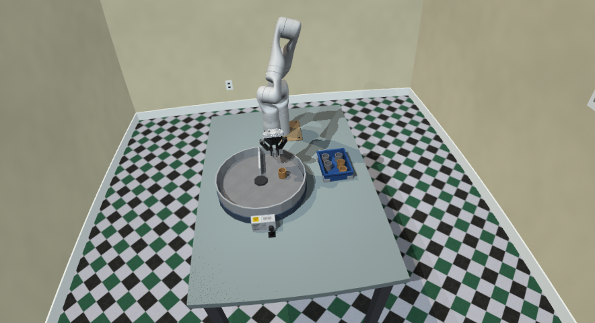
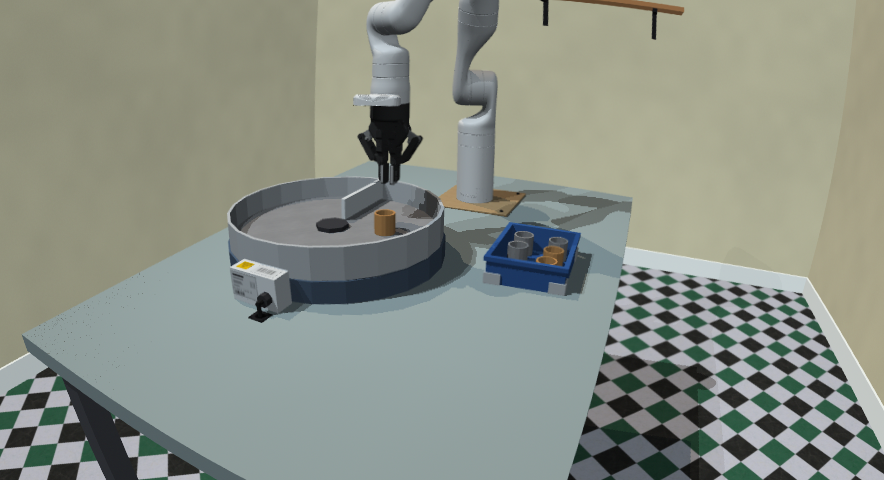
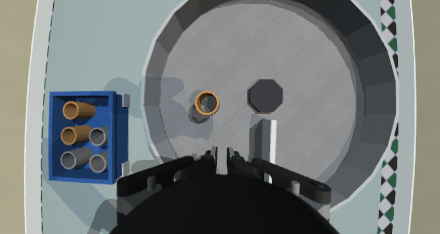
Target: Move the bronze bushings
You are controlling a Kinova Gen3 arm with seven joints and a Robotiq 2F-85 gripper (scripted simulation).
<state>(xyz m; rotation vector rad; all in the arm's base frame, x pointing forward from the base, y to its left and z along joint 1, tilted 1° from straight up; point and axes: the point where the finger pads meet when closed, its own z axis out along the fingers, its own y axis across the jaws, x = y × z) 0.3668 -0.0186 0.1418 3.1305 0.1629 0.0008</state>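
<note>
My hand is 290 mm to the right of the blue crate, 120 mm above it and 30 mm past it. Round my hand: turntable disc: 100 mm ahead, 90 mm below, 70 mm to the right.
</note>
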